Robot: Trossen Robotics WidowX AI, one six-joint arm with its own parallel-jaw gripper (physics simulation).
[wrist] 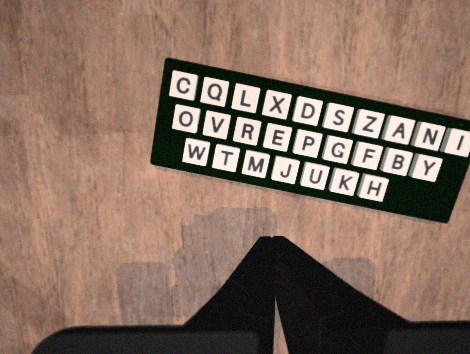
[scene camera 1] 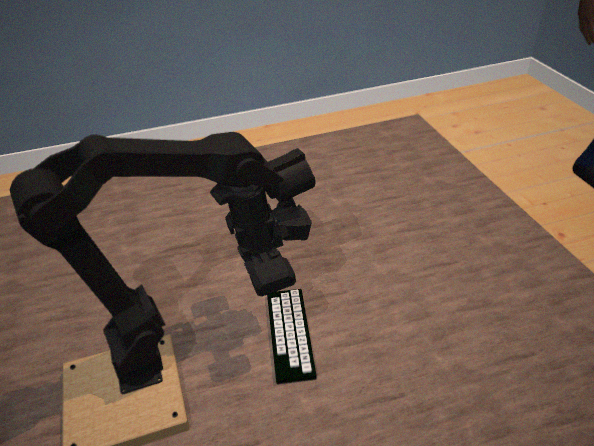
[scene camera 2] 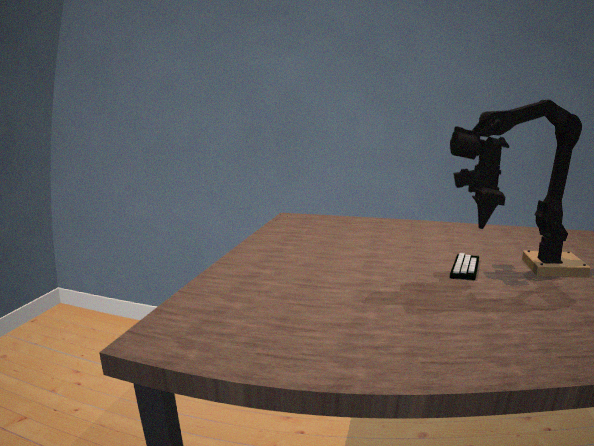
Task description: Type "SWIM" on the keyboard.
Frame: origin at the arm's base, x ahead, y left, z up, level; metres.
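Seen in the pictures: gripper, fingertip midpoint: (wrist: 271, 248) (scene camera 2: 480, 228); arm's base at its link origin: (scene camera 1: 139, 372) (scene camera 2: 549, 260).
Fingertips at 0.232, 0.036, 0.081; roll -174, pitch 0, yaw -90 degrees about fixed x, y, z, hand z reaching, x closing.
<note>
Pixels of each thing's middle, then the offset from my fingertips to it, as dx, dy, dz. Level surfaces: height alone.
- dark green keyboard at the middle of its body: (wrist: 312, 143) (scene camera 1: 289, 331) (scene camera 2: 465, 265) +0.025, -0.034, -0.098
- S key at the middle of its body: (wrist: 337, 117) +0.041, -0.048, -0.092
- I key at the middle of its body: (wrist: 457, 142) (scene camera 1: 306, 368) +0.024, -0.120, -0.092
- W key at the middle of its body: (wrist: 196, 151) +0.022, +0.038, -0.092
- M key at the middle of its body: (wrist: 255, 163) +0.014, +0.002, -0.092
- brown table at its surface level: dz -0.107
A dark green keyboard (scene camera 1: 295, 375) (scene camera 2: 465, 276) (wrist: 420, 202) with three rows of white letter keys lies flat on the table. In the wrist view the S key (wrist: 338, 117) and the I key (wrist: 458, 142) are in the top row, and the W key (wrist: 196, 152) and the M key (wrist: 255, 164) are in the bottom row. The I key is partly cut off by the frame's edge. My gripper (wrist: 271, 248) (scene camera 2: 481, 227) is shut and empty. It hangs well above the table, its tips below the bottom row in the wrist view. In scene camera 1 the fingertips are hidden.
The arm stands on a light wooden base plate (scene camera 1: 145, 420) (scene camera 2: 560, 270) beside the keyboard. The brown table (scene camera 1: 425, 300) (scene camera 2: 300, 310) carries both. A blue wall (scene camera 2: 250, 100) rises behind. Part of a dark blue object shows at the right edge of scene camera 1.
</note>
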